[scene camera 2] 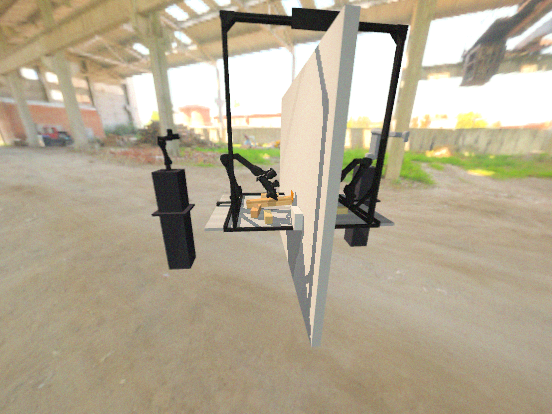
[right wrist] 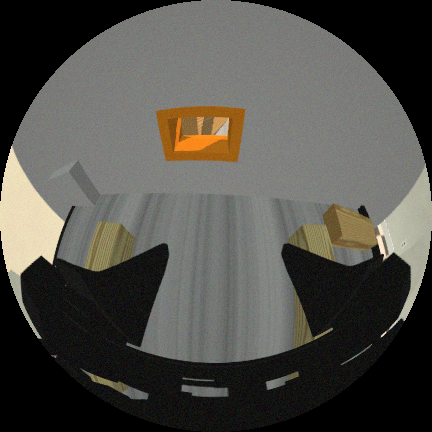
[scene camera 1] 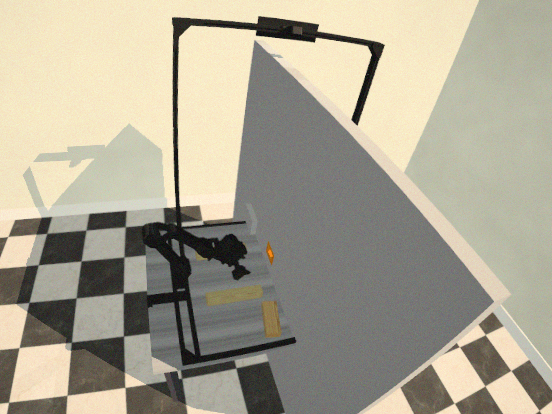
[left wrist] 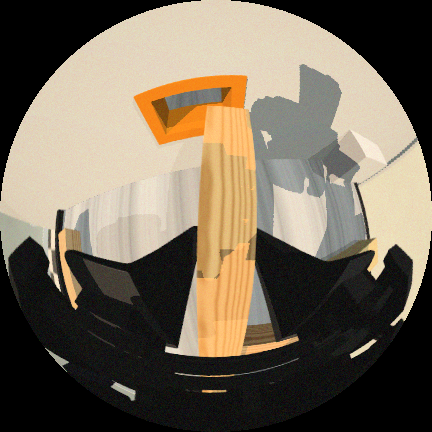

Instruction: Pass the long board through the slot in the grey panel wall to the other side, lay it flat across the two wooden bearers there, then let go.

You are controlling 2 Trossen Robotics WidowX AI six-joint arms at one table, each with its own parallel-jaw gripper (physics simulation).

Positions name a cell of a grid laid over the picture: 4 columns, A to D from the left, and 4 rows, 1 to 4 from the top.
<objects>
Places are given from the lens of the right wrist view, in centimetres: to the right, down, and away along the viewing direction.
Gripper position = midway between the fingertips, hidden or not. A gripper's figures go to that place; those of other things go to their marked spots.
right gripper (right wrist: C3): 1, 2, 10
orange-framed slot (right wrist: B2): -5, -9, 16
grey panel wall (right wrist: C2): 12, -10, 11
</objects>
